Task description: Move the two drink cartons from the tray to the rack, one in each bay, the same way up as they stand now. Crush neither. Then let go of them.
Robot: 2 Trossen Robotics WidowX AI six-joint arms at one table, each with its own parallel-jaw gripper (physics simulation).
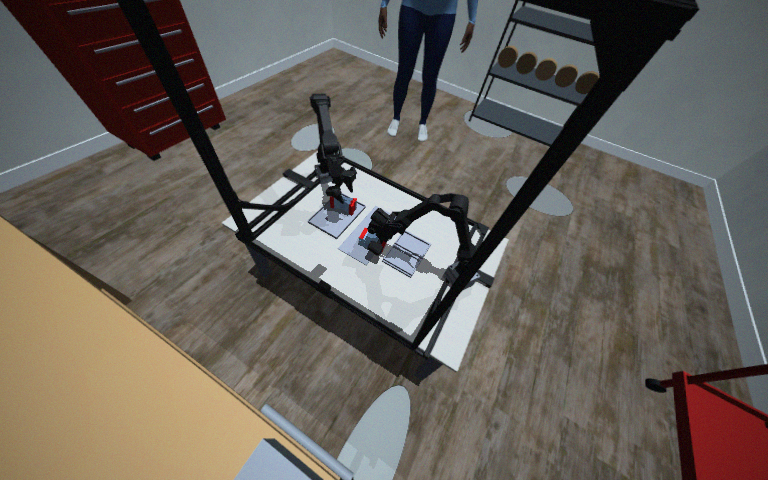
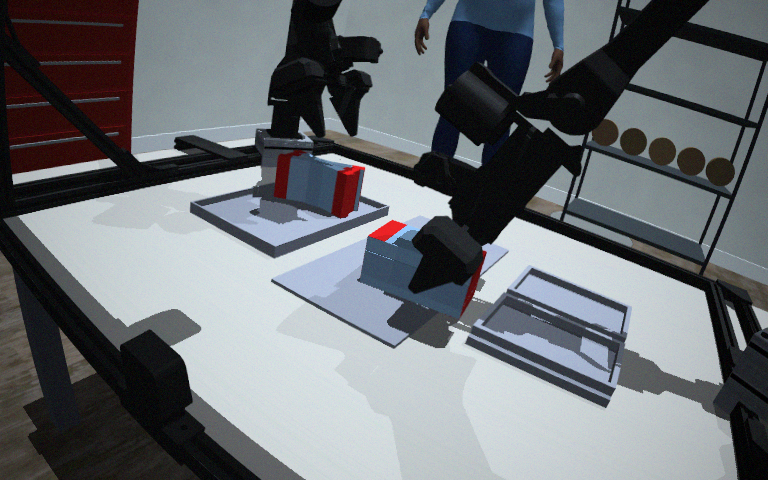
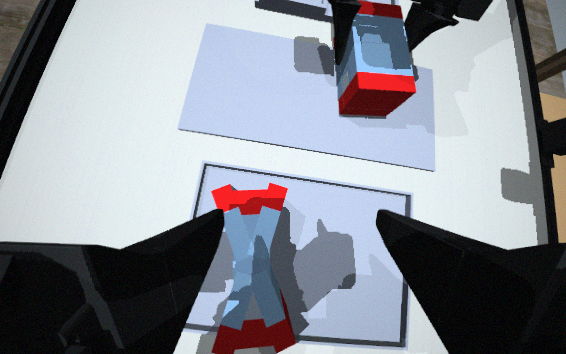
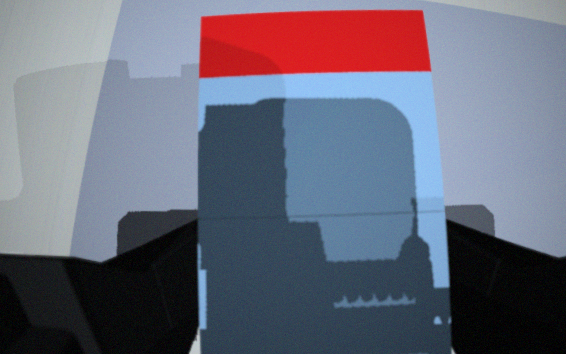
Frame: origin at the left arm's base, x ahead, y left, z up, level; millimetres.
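Seen in the pictures: left gripper, fingertip midpoint: (image 1: 347, 197) (image 2: 338, 136) (image 3: 300, 216); right gripper, fingertip midpoint: (image 2: 423, 277) (image 3: 363, 66) (image 4: 312, 218); left arm's base, link origin: (image 1: 325, 168) (image 2: 283, 134).
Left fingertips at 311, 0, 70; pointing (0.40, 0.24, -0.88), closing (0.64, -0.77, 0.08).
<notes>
Pixels of each thing's top centre, then the offset from my left fingertips to it, as dx, dy, dz. Level surfaces: height alone.
- blue carton with red ends, top centre: (image 3: 251, 265) (image 2: 321, 161) (image 1: 343, 198) -49, -2, -51
- grey tray, top centre: (image 3: 303, 255) (image 2: 294, 203) (image 1: 337, 212) -19, -46, -109
- second carton, top centre: (image 4: 321, 215) (image 2: 429, 243) (image 3: 382, 43) (image 1: 373, 237) +218, +40, -64
- flat pale mat, surface height: dz -121
- two-bay rack, top centre: (image 2: 565, 315) (image 1: 407, 250) +328, +173, -105
One blue carton with red ends (image 1: 344, 204) (image 2: 315, 183) (image 3: 253, 253) lies in the grey tray (image 1: 327, 224) (image 2: 277, 248) (image 3: 334, 182); its middle looks pinched in. My left gripper (image 1: 341, 183) (image 2: 334, 129) (image 3: 300, 216) hangs open above it, touching nothing. The second carton (image 1: 367, 238) (image 2: 392, 271) (image 3: 376, 70) (image 4: 317, 140) lies on its side on a flat pale mat (image 1: 354, 248) (image 2: 325, 281) (image 3: 253, 88) (image 4: 152, 140). My right gripper (image 1: 377, 238) (image 2: 430, 267) (image 3: 363, 66) (image 4: 312, 218) is open, one finger on each side of it. The two-bay rack (image 1: 411, 250) (image 2: 539, 369) stands empty to the right.
Black frame posts (image 1: 549, 162) rise from the table's corners. A person (image 1: 425, 71) stands behind the table. A shelf unit (image 1: 496, 67) stands at the back right and a red drawer cabinet (image 1: 173, 95) at the back left.
</notes>
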